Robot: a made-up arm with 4 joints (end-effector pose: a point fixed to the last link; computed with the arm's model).
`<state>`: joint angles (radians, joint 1 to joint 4).
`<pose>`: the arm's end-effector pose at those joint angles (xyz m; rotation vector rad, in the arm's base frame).
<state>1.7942 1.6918 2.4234 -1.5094</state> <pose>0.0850 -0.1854 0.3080 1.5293 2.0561 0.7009</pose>
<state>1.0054 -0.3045 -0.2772 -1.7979</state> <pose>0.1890 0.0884 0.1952 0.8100 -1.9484 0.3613</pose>
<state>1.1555 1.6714 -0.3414 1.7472</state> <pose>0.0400 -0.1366 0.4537 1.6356 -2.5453 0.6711</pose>
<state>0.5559 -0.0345 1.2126 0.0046</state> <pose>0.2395 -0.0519 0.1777 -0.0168 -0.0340 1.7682</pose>
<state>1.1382 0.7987 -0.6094 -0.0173</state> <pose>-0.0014 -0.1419 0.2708 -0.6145 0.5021 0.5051</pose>
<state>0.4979 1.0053 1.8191 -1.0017</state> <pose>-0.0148 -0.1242 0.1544 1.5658 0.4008 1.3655</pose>
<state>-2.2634 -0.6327 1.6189 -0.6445</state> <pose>-0.3133 -0.1736 0.2912 -0.7690 -0.3710 -0.4020</pose>
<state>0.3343 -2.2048 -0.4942 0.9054</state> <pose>0.2671 0.0220 0.5091 0.7369 -1.1698 0.2712</pose>
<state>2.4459 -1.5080 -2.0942 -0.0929</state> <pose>-0.2740 0.1707 0.4733 1.1622 0.8933 0.2263</pose>
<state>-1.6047 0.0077 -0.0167 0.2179</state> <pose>-0.1214 -0.0408 0.1821 0.1827 0.1739 -1.6139</pose>
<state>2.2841 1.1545 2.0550 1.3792</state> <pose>0.1115 0.0491 0.1849 1.0843 -0.2614 -1.0972</pose>
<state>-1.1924 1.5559 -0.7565 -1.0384</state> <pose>-0.1346 0.1525 0.4170 -0.3597 0.8874 -1.3141</pose>
